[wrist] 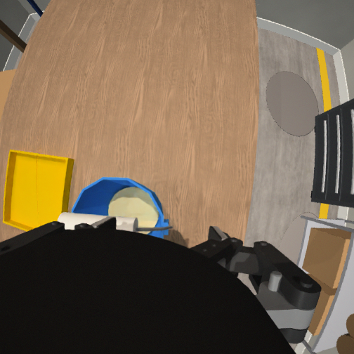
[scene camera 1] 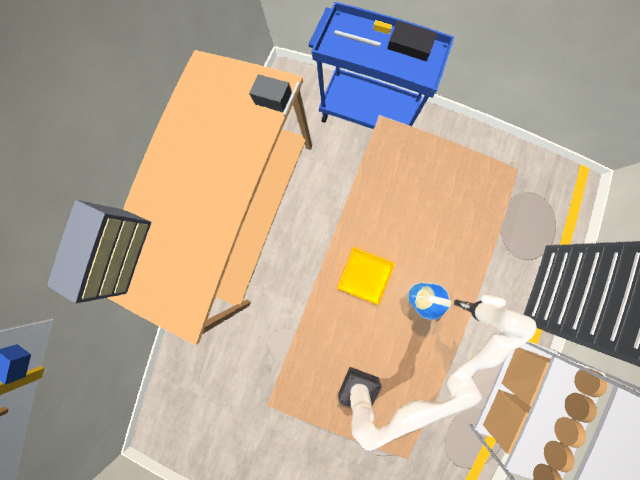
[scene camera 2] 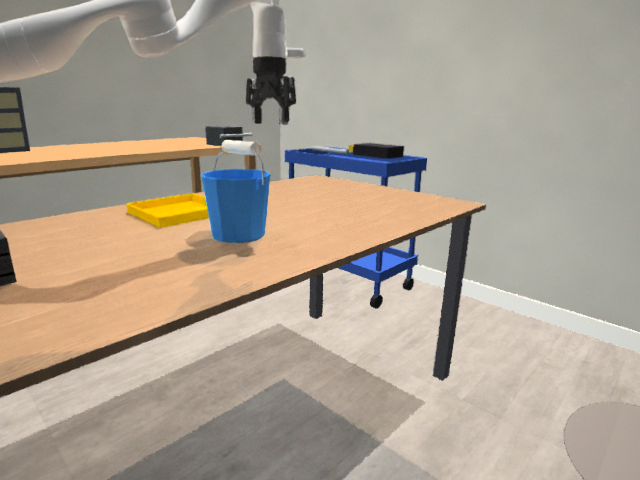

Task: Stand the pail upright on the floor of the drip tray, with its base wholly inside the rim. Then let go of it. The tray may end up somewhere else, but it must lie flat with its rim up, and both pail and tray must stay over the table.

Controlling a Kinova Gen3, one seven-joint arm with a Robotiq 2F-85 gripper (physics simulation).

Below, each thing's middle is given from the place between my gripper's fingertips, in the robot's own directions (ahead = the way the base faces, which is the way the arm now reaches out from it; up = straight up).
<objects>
I see my gripper 40 cm to the right of the yellow drip tray (scene camera 1: 366,276), 27 cm above it and 10 cm past it.
</objects>
